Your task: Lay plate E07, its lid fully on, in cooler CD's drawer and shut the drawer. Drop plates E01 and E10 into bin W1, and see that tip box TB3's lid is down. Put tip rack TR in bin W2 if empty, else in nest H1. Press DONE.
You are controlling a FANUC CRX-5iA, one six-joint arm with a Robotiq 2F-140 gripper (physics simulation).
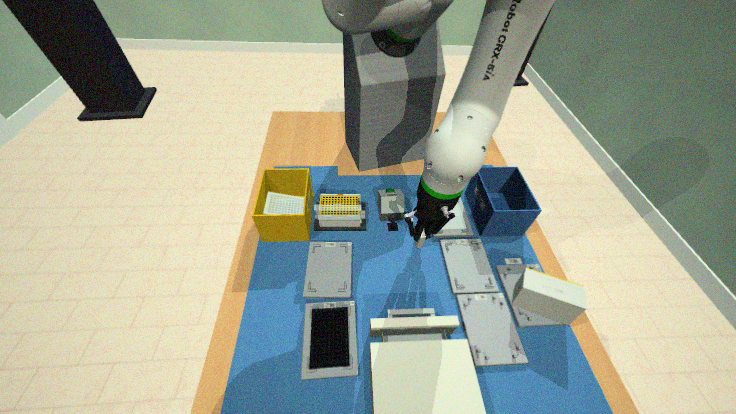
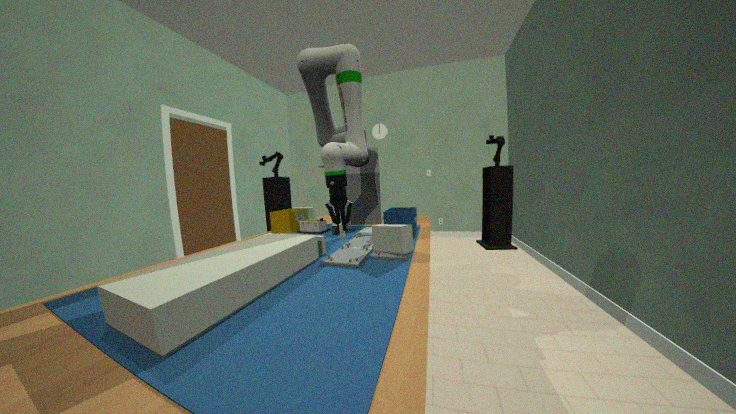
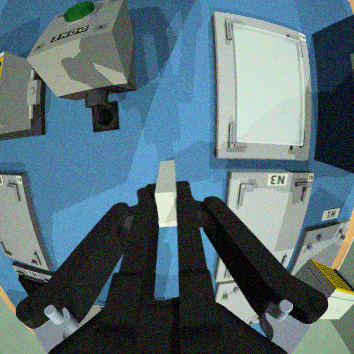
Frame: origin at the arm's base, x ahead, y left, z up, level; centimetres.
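Where they show: gripper, fingertip midpoint: (image 1: 417, 243) (image 2: 343, 237) (image 3: 168, 173); arm's base, origin of the base link: (image 1: 395, 29).
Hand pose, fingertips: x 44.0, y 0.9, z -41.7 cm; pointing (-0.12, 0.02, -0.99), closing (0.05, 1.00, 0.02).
Each offset is from my fingertips to the centre of the thing. "pt": to the spot under its first point.
My gripper (image 1: 420, 239) (image 2: 340, 232) (image 3: 168, 173) is shut, nothing held, above the mat between the DONE box {dx -13.8, dy -5.4, dz +4.2 cm} (image 1: 391, 205) (image 3: 87, 60) and a white, smooth-topped plate or lid {dx -8.7, dy +12.0, dz +1.6 cm} (image 1: 453, 222) (image 3: 267, 85). A black gridded plate {dx +22.2, dy -27.7, dz +1.9 cm} (image 1: 329, 337) lies on the front-left nest. A white gridded piece {dx -15.5, dy -37.1, dz +1.1 cm} (image 1: 284, 203) lies in the yellow bin {dx -15.3, dy -36.7, dz +6.0 cm} (image 1: 283, 228). A box with a yellow perforated top {pt dx -5.3, dy -21.9, dz +15.1 cm} (image 1: 339, 204) stands beside that bin. A white block with a yellow perforated face {dx +22.4, dy +24.8, dz +6.0 cm} (image 1: 550, 294) (image 2: 392, 238) (image 3: 332, 280) stands askew at nest H1. Cooler CD (image 1: 424, 375) (image 2: 205, 272) has its drawer front {dx +23.9, dy -8.8, dz +3.9 cm} (image 1: 414, 325) standing off its body. Plate names are unreadable.
The blue bin {dx -7.7, dy +27.1, dz +6.0 cm} (image 1: 512, 218) (image 2: 400, 215) stands at the back right. Grey nest plates {pt dx +5.4, dy -26.2, dz +1.2 cm} (image 1: 329, 270) {pt dx +10.0, dy +11.7, dz +1.2 cm} (image 1: 469, 266) {pt dx +26.8, dy +11.0, dz +1.2 cm} (image 1: 494, 329) lie on both sides. A small black part {pt dx -6.8, dy -6.2, dz +1.2 cm} (image 1: 392, 225) (image 3: 106, 116) projects from the DONE box. The robot pedestal (image 1: 393, 102) stands behind.
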